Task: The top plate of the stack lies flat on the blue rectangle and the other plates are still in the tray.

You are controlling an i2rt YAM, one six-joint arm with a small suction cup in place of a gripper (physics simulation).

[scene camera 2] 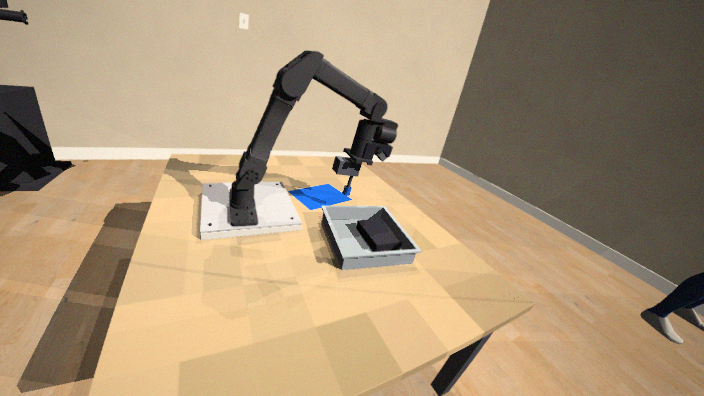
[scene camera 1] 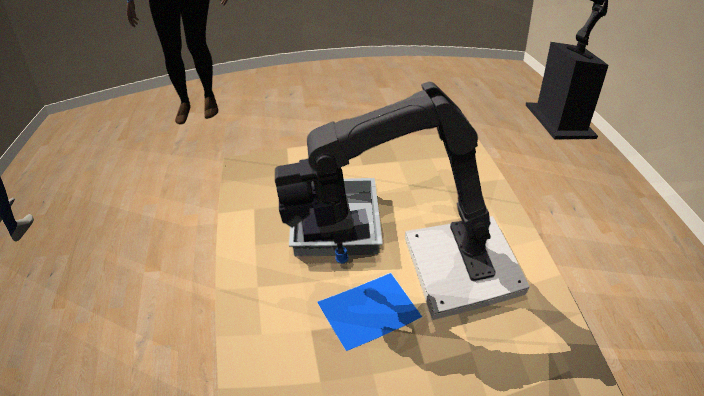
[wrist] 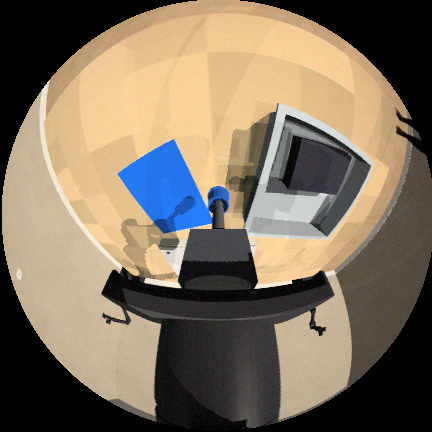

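Pixels of known places: hand, tool point: (scene camera 2: 346, 193) (scene camera 1: 342, 258) (wrist: 217, 195); arm's base, link origin: (scene camera 2: 243, 206) (scene camera 1: 471, 250).
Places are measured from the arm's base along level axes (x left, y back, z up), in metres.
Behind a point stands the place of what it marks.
The stack of dark plates (scene camera 1: 315, 231) {z 0.001, x -0.125, y -0.386 m} (scene camera 2: 378, 233) {z 0.001, x -0.193, y -0.364 m} (wrist: 322, 165) {z 0.001, x -0.173, y -0.382 m} lies in the grey tray (scene camera 1: 378, 220) {z 0.019, x -0.124, y -0.226 m} (scene camera 2: 375, 261) {z -0.011, x -0.292, y -0.303 m} (wrist: 261, 175) {z 0.019, x -0.060, y -0.357 m}, towards the side away from the robot's base. I cannot tell the single plates apart. The blue rectangle (scene camera 1: 350, 320) {z -0.030, x 0.135, y -0.332 m} (scene camera 2: 317, 196) {z -0.030, x 0.106, y -0.270 m} (wrist: 160, 185) {z -0.030, x 0.115, y -0.315 m} lies on the table with no plate on it, a shadow crossing it. My suction cup (scene camera 1: 341, 255) (scene camera 2: 347, 191) (wrist: 218, 197) is blue, points down and holds nothing. It hangs above the table, outside the tray, between the tray and the blue rectangle. The arm partly hides the stack in scene camera 1.
The arm's base stands on a pale square board (scene camera 1: 425, 260) {z -0.001, x 0.009, y -0.131 m} (scene camera 2: 215, 220) {z -0.001, x -0.067, y 0.074 m}, beside the blue rectangle and the tray. The tray's walls stand up around the stack. A person's legs (scene camera 1: 182, 45) show behind the table, and a black pedestal (scene camera 1: 570, 92) stands at the back right.
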